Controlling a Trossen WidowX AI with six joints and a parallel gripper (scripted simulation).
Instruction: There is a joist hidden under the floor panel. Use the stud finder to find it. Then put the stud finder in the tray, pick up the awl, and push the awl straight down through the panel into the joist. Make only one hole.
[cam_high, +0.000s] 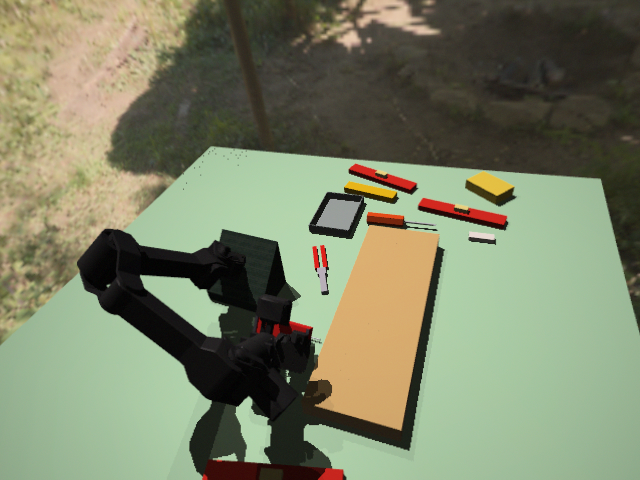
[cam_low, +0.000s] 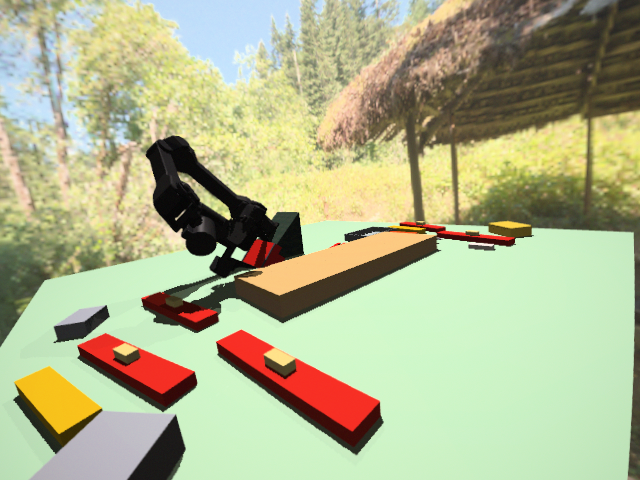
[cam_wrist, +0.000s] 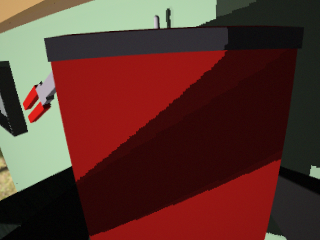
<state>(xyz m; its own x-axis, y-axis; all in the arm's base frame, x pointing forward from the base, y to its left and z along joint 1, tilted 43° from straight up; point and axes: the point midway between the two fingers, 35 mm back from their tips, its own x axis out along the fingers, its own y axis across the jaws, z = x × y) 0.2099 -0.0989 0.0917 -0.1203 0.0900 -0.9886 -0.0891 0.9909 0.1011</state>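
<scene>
My gripper tip is now 1 cm short of the red stud finder, 2 cm to the right of it and 2 cm above it. From my gripper tip the other things lie so: tray: 9 cm behind, 46 cm to the left, 3 cm below; then awl: 1 cm ahead, 4 cm to the left, 4 cm below; then grey block: 6 cm ahead, 38 cm to the right, 3 cm below.
</scene>
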